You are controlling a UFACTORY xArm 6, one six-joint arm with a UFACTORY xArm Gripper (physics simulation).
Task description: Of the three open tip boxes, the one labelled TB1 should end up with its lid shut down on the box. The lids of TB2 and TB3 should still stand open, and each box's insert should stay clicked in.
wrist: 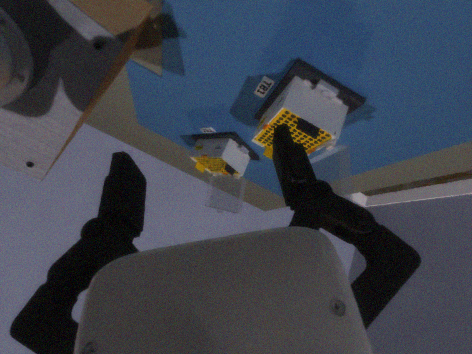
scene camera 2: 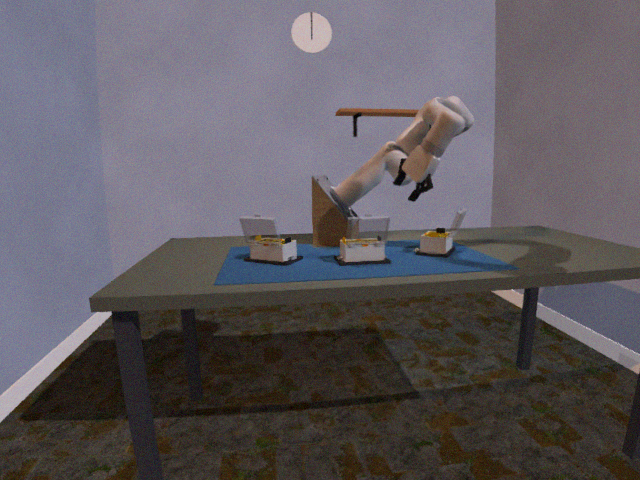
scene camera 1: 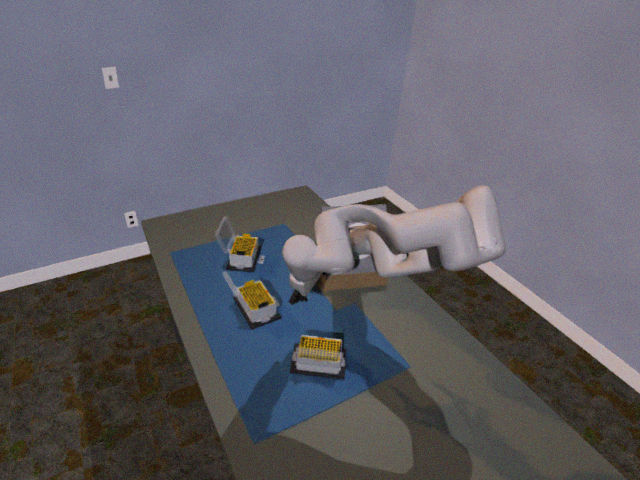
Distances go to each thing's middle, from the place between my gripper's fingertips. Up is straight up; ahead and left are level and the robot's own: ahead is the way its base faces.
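There's the yellow insert point(wrist: 309, 135), and it's 140 mm ahead of my hand, 140 mm below it and 140 mm to the right of it.
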